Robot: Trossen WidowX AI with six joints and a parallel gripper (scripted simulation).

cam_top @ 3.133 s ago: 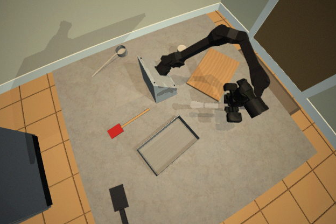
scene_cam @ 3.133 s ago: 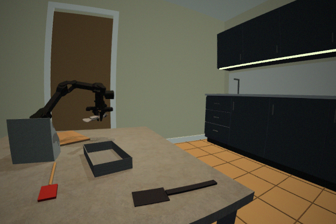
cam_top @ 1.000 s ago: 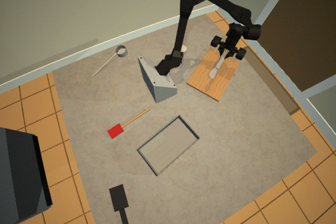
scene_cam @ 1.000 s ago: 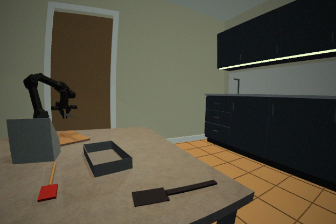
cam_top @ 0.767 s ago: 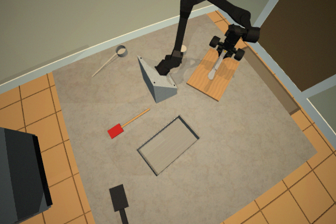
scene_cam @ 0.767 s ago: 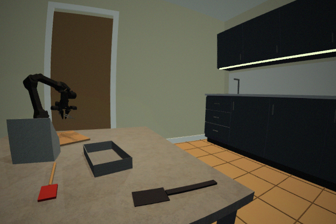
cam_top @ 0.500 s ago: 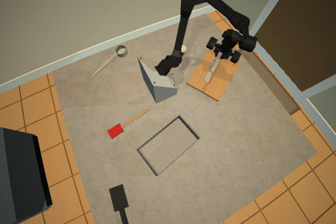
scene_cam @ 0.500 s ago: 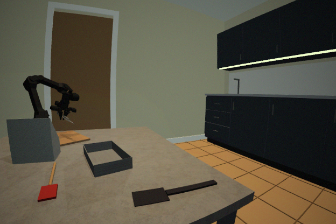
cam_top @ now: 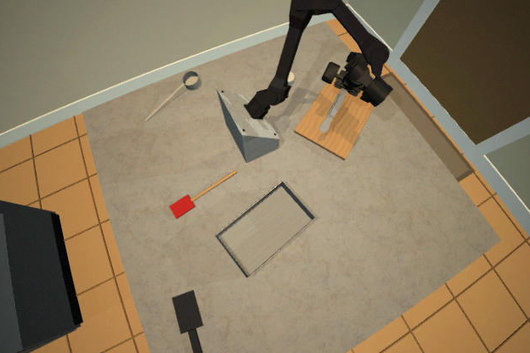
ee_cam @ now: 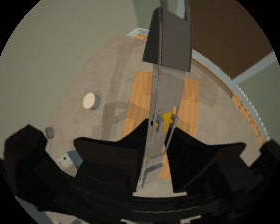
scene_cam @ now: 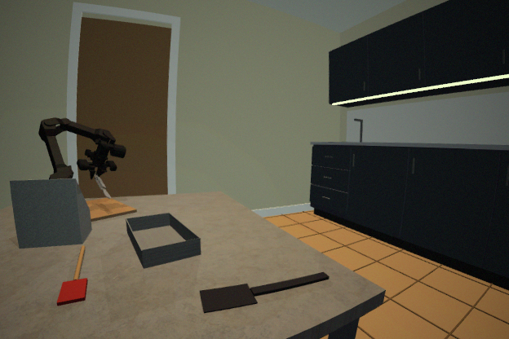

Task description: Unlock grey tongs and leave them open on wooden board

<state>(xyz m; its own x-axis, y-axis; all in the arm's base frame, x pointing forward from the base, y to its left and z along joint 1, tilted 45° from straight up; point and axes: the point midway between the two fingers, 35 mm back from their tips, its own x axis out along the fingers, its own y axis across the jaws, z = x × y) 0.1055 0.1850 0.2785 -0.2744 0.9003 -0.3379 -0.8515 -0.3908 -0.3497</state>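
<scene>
Right now the wooden board is 160 mm below my gripper tip, 20 mm ahead of it and 10 mm to the left of it. Round my gripper tip: cream cup: 250 mm behind, 150 mm below, 80 mm to the right; red spatula: 670 mm to the right, 160 mm below, 30 mm ahead; roasting tin: 520 mm to the right, 270 mm ahead, 140 mm below.
</scene>
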